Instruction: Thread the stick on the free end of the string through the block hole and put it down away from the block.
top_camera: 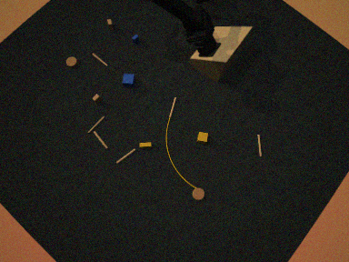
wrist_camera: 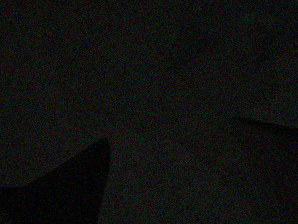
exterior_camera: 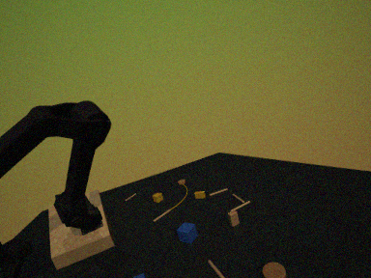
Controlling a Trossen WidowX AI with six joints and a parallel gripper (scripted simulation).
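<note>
Now: the blue cube 44 cm ahead of my gripper tip, 2 cm to the right of it and 3 cm below it.
</note>
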